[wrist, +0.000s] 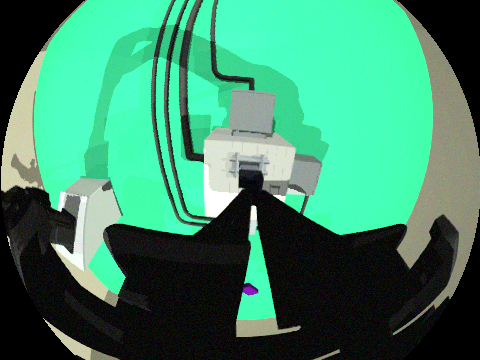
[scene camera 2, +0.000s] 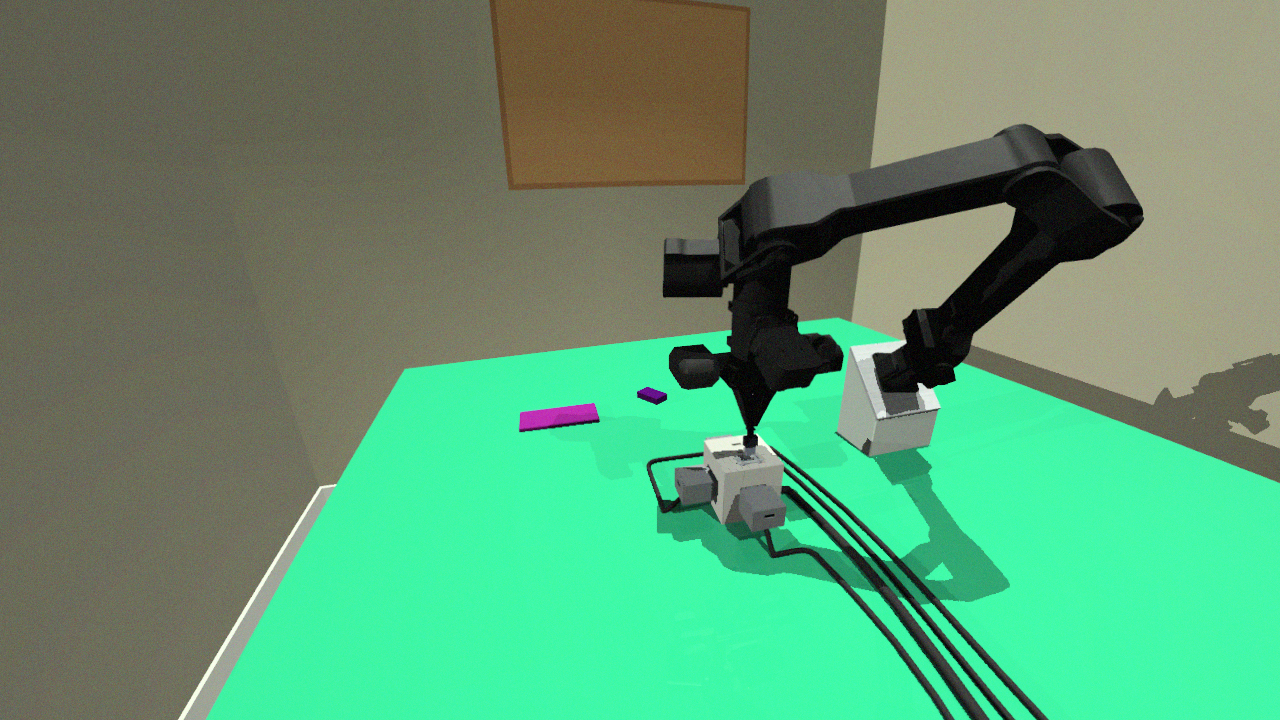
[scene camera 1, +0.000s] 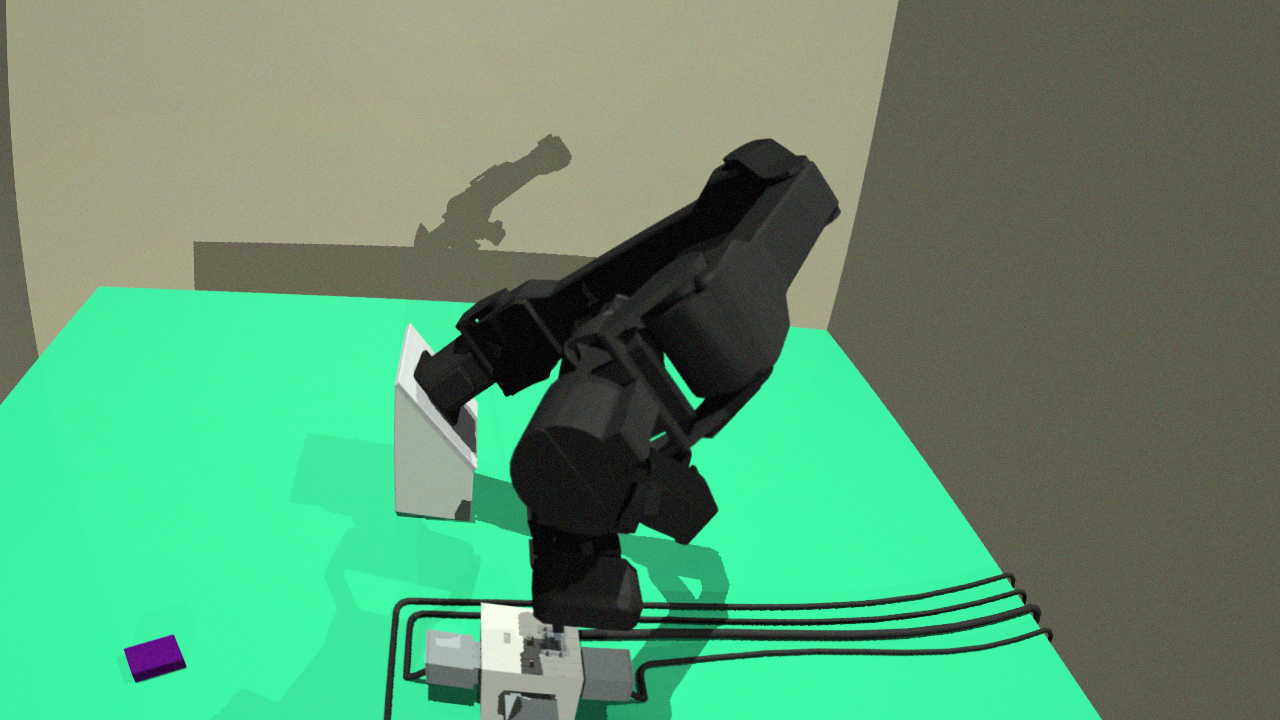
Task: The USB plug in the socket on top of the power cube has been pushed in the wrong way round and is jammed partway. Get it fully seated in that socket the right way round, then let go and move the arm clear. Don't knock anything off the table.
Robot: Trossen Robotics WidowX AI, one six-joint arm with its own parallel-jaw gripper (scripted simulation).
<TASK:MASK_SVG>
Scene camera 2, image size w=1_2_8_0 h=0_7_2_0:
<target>gripper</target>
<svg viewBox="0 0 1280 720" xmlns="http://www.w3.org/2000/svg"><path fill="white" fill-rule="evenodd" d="M788 299L783 302L768 304L743 301L733 296L732 300L729 301L728 310L733 312L732 335L727 336L727 345L731 348L731 352L712 354L704 344L674 347L669 354L669 370L680 387L686 390L713 387L721 377L732 389L743 423L749 428L752 421L753 426L759 424L777 392L784 392L795 388L808 388L816 375L841 371L844 357L841 347L831 334L821 335L817 332L801 334L798 331L798 316L793 311L787 309Z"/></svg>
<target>flat magenta slab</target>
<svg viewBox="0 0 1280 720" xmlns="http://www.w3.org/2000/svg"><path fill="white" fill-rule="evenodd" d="M595 403L520 413L519 431L538 431L600 422Z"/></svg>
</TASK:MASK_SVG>
